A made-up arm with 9 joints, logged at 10 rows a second.
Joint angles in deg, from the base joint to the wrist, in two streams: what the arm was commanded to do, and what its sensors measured. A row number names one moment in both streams.
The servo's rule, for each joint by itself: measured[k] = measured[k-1] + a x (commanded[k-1-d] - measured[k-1]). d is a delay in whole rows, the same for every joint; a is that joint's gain. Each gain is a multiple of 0.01, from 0.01 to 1. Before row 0 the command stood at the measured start. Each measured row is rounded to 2 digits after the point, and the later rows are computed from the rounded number. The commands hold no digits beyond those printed.
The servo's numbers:
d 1
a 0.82 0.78 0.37 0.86 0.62 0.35 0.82 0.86 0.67
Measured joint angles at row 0:
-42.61, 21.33, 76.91, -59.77, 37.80, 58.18, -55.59, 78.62, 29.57
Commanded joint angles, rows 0 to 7:
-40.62, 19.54, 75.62, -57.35, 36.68, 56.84, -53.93, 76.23, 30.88
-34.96, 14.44, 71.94, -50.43, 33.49, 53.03, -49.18, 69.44, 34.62
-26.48, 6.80, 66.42, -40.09, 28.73, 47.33, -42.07, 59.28, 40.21
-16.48, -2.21, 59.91, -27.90, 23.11, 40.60, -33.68, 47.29, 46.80
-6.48, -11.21, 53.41, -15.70, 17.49, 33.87, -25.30, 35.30, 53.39
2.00, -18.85, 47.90, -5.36, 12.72, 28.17, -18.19, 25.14, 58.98
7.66, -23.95, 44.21, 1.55, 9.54, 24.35, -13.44, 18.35, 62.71
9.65, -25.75, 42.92, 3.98, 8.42, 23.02, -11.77, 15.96, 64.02
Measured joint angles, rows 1 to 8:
-42.61, 21.33, 76.91, -59.77, 37.80, 58.18, -55.59, 78.62, 29.57
-40.98, 19.93, 76.43, -57.69, 37.11, 57.71, -54.23, 76.56, 30.45
-36.04, 15.65, 74.77, -51.45, 34.87, 56.07, -50.09, 70.44, 33.24
-28.20, 8.75, 71.68, -41.68, 31.06, 53.01, -43.51, 60.84, 37.91
-18.59, 0.20, 67.33, -29.83, 26.13, 48.67, -35.45, 49.19, 43.87
-8.66, -8.70, 62.18, -17.68, 20.77, 43.49, -27.13, 37.24, 50.25
0.08, -16.62, 56.90, -7.08, 15.78, 38.13, -19.80, 26.83, 56.10
6.30, -22.34, 52.20, 0.34, 11.91, 33.31, -14.58, 19.54, 60.53

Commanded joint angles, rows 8 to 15:
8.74, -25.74, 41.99, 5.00, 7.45, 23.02, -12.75, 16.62, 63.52
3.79, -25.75, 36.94, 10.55, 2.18, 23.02, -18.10, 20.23, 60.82
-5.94, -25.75, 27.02, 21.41, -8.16, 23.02, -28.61, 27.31, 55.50
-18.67, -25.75, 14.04, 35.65, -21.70, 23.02, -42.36, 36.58, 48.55
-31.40, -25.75, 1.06, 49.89, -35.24, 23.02, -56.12, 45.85, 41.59
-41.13, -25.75, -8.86, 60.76, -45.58, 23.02, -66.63, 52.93, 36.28
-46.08, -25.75, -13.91, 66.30, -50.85, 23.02, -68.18, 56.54, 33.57
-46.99, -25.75, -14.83, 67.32, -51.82, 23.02, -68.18, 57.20, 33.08
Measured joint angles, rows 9 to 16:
9.05, -25.00, 48.77, 3.47, 9.75, 29.71, -12.28, 16.46, 62.87
8.80, -25.58, 46.26, 4.79, 8.32, 27.37, -12.67, 16.60, 63.31
4.69, -25.71, 42.81, 9.74, 4.51, 25.85, -17.12, 19.72, 61.64
-4.03, -25.74, 36.97, 19.78, -3.35, 24.86, -26.54, 26.25, 57.53
-16.03, -25.75, 28.49, 33.43, -14.73, 24.22, -39.51, 35.13, 51.51
-28.63, -25.75, 18.34, 47.59, -27.45, 23.80, -53.13, 44.35, 44.86
-38.88, -25.75, 8.28, 58.92, -38.69, 23.53, -64.20, 51.73, 39.11
-44.78, -25.75, 0.07, 65.27, -46.23, 23.35, -67.46, 55.87, 35.40

